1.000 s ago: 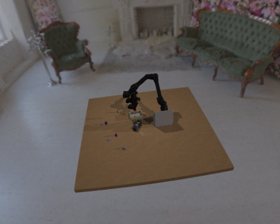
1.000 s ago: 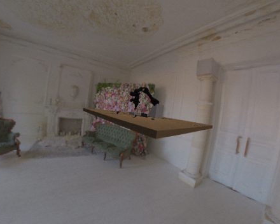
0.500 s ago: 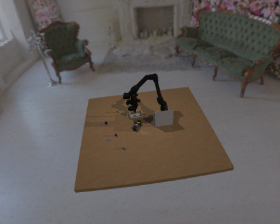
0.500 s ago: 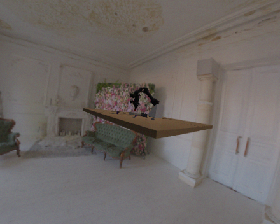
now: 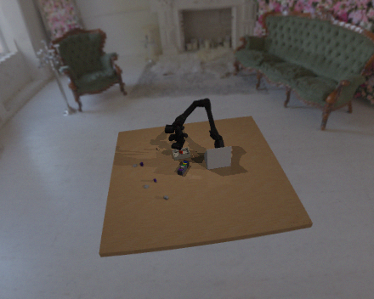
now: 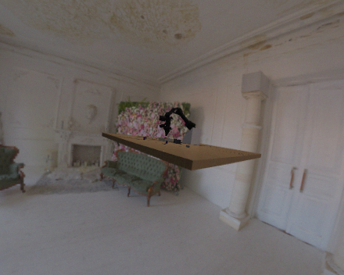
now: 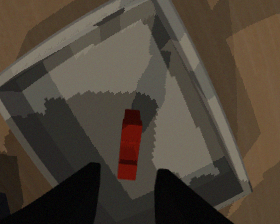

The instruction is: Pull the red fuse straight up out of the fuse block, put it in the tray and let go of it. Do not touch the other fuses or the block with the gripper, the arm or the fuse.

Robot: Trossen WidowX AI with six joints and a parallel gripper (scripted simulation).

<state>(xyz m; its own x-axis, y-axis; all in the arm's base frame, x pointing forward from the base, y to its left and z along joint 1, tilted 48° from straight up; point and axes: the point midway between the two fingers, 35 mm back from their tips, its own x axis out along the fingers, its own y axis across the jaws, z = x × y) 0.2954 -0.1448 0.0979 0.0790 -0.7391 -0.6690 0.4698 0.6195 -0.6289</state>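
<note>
The red fuse lies 3 cm below my gripper tip. Also, from my gripper tip: green fuse (1 cm behind, 17 cm to the left, 3 cm below); then yellow fuse (2 cm behind, 16 cm to the left, 3 cm below); then white fuse (19 cm to the left, 3 cm below).
</note>
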